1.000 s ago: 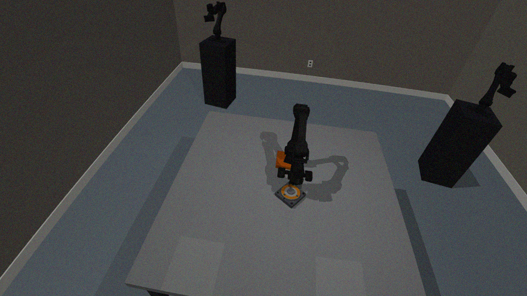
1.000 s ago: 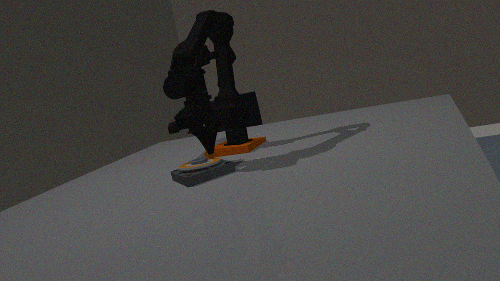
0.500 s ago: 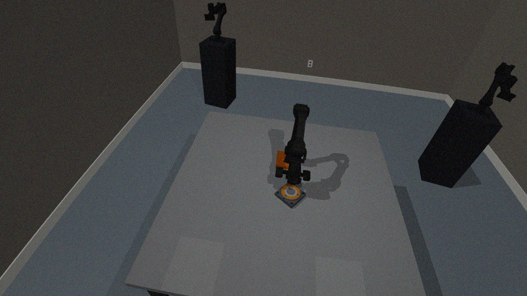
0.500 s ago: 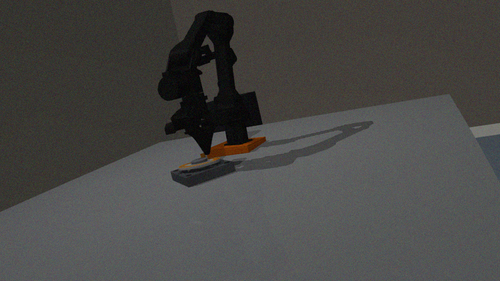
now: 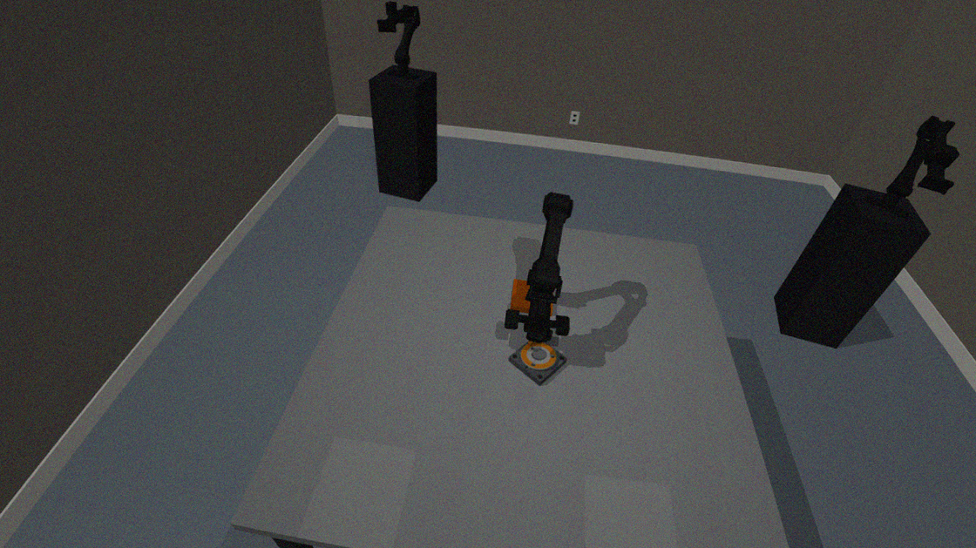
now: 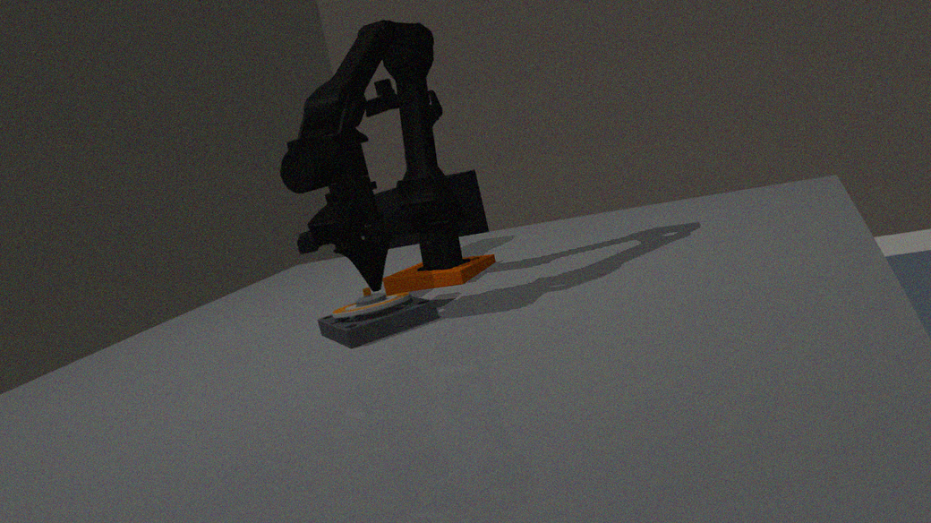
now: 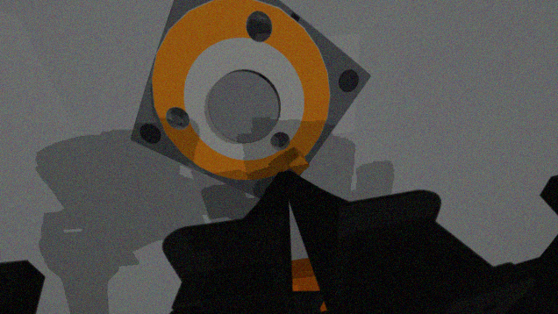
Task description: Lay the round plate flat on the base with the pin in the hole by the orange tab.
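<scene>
My gripper tip is now 40 mm short of the base, 30 mm to the right of it and 20 mm above it.
</scene>
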